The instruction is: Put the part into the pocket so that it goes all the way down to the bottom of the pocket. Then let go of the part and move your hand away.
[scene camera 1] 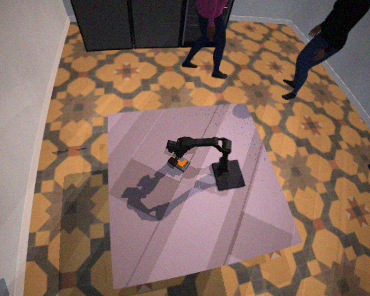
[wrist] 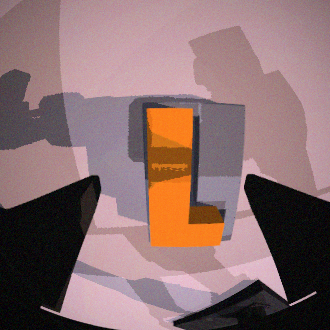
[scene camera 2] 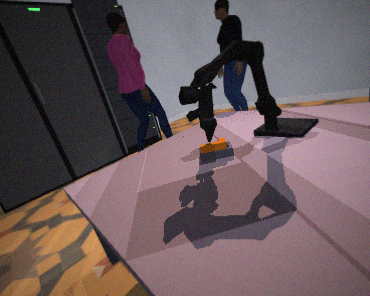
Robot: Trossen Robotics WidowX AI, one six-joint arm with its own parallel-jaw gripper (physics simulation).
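Where they show: gripper, fingertip midpoint: (scene camera 1: 176,158) (wrist: 173,182) (scene camera 2: 208,139); arm's base, link origin: (scene camera 1: 222,168) (wrist: 250,310) (scene camera 2: 270,126).
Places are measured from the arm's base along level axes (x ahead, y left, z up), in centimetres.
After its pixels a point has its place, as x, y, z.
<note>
The orange L-shaped part (scene camera 1: 182,163) @(28.6, -12.4, 4.3) (scene camera 2: 213,146) @(32.6, -14.2, 3.3) (wrist: 170,200) @(30.8, -14.4, 4.2) rests on the grey block with the pocket (scene camera 2: 217,156) @(32.8, -13.2, -1.2) (wrist: 222,145) @(29.1, -20.0, 1.2). It stands well above the block's top, over the left side of the block in the wrist view, where the block's right side shows bare. A narrow dark gap runs along the part's right edge. How much of the part is inside the pocket is hidden. My gripper (scene camera 1: 178,155) @(31.9, -16.3, 6.3) (scene camera 2: 209,139) @(31.9, -16.3, 6.3) (wrist: 173,182) @(31.9, -16.3, 6.3) is open and empty. Its fingers stand wide apart, one on each side of the part, touching neither side, with the tips just above it.
The arm's black base (scene camera 1: 229,175) @(-3.0, 6.9, -0.4) (scene camera 2: 286,127) @(1.2, 7.1, -0.5) stands on the pink table top (scene camera 1: 200,240) @(36.0, 40.9, -2.4) (scene camera 2: 320,215) @(56.9, 24.1, -2.4). Shadows of the arm lie across the table. Two people (scene camera 1: 211,30) (scene camera 1: 312,50) (scene camera 2: 125,65) (scene camera 2: 230,35) and dark cabinets (scene camera 1: 105,25) (scene camera 2: 45,85) are beyond the table.
</note>
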